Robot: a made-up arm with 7 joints. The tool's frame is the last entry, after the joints. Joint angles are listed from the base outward.
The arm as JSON. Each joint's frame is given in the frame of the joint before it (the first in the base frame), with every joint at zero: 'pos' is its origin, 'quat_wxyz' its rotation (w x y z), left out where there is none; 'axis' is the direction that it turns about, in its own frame. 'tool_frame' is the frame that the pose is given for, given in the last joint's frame.
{
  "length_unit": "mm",
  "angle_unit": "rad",
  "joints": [
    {
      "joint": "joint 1",
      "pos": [
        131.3,
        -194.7,
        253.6
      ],
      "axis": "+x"
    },
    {
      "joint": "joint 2",
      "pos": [
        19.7,
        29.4,
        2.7
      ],
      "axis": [
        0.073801,
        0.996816,
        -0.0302
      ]
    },
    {
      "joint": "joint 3",
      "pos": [
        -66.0,
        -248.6,
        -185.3
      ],
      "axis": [
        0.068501,
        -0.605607,
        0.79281
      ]
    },
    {
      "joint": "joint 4",
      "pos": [
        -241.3,
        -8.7,
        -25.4
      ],
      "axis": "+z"
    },
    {
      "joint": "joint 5",
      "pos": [
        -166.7,
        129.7,
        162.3
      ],
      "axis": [
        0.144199,
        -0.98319,
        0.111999
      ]
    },
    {
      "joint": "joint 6",
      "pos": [
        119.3,
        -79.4,
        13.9
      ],
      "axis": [
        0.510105,
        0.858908,
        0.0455
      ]
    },
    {
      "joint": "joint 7",
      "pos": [
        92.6,
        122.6,
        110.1
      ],
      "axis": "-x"
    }
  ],
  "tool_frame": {
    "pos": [
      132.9,
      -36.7,
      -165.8
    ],
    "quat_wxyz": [
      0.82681,
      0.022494,
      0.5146,
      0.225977
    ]
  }
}
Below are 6 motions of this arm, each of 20 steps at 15 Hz.
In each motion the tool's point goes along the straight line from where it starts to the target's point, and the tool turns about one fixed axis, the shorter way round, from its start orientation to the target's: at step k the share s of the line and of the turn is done. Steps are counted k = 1, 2, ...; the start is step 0. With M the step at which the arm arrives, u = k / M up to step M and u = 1 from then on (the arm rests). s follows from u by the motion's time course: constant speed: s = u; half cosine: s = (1 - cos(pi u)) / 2; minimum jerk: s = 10 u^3 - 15 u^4 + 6 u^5.
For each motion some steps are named. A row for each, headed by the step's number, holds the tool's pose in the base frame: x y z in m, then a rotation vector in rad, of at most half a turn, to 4 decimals.
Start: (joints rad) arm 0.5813 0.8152 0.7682 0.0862 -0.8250 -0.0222 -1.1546
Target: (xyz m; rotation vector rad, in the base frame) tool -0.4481 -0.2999 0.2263 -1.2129 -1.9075 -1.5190
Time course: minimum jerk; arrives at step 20
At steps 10, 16, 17, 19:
10: -0.3911 -0.2512 0.2021 -1.5644 -1.9923 -1.7117
16: -0.4415 -0.2943 0.2235 -1.2522 -1.9192 -1.5418
17: -0.4451 -0.2973 0.2250 -1.2309 -1.9130 -1.5295
19: -0.4480 -0.2998 0.2262 -1.2137 -1.9077 -1.5195

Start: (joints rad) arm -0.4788 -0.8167 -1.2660 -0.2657 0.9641 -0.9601 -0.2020
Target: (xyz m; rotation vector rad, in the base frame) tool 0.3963 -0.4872 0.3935 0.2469 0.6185 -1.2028
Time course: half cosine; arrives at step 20
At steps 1, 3, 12, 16, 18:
1: 0.1644 -0.0701 0.5918 -0.8806 -0.5329 -0.9116
3: 0.1757 -0.0903 0.5822 -0.8293 -0.4767 -0.9367
12: 0.3157 -0.3422 0.4624 -0.1607 0.2208 -1.1552
16: 0.3740 -0.4471 0.4126 0.1328 0.5091 -1.1955
18: 0.3906 -0.4769 0.3984 0.2176 0.5905 -1.2014

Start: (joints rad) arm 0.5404 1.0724 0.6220 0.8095 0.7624 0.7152 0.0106
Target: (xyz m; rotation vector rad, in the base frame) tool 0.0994 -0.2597 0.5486 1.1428 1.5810 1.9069
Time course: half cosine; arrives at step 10
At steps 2, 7, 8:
2: -0.1528 -0.5373 0.4919 0.7443 0.6166 2.5327
7: 0.0419 -0.3230 0.5357 1.0667 1.3785 2.0837
8: 0.0728 -0.2890 0.5426 1.1087 1.4887 1.9912

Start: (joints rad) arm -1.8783 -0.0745 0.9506 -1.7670 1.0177 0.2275 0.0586
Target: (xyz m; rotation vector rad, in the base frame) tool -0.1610 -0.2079 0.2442 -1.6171 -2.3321 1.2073
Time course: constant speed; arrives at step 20
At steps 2, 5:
2: -0.0923 0.0025 0.6214 -1.5258 -0.5607 0.1743
5: -0.1038 -0.0326 0.5586 -1.6102 -0.8431 0.3318

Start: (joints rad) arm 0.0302 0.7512 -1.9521 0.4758 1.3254 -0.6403 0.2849
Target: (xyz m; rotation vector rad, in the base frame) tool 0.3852 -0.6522 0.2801 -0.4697 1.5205 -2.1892
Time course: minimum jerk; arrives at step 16
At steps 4, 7, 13, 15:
4: 0.5771 -0.4167 0.1847 -0.7798 1.4347 -0.8867
7: 0.5170 -0.4904 0.2146 -0.7133 1.5019 -1.2890
13: 0.3956 -0.6394 0.2749 -0.4945 1.5266 -2.1176
15: 0.3857 -0.6516 0.2799 -0.4709 1.5208 -2.1859

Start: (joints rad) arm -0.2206 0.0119 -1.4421 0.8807 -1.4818 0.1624 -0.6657
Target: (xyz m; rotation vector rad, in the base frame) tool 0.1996 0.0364 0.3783 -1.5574 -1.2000 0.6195
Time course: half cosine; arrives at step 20
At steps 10, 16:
10: 0.0238 0.0316 0.2687 -1.6994 -1.7568 0.7057
16: 0.1660 0.0355 0.3574 -1.5892 -1.3040 0.6374

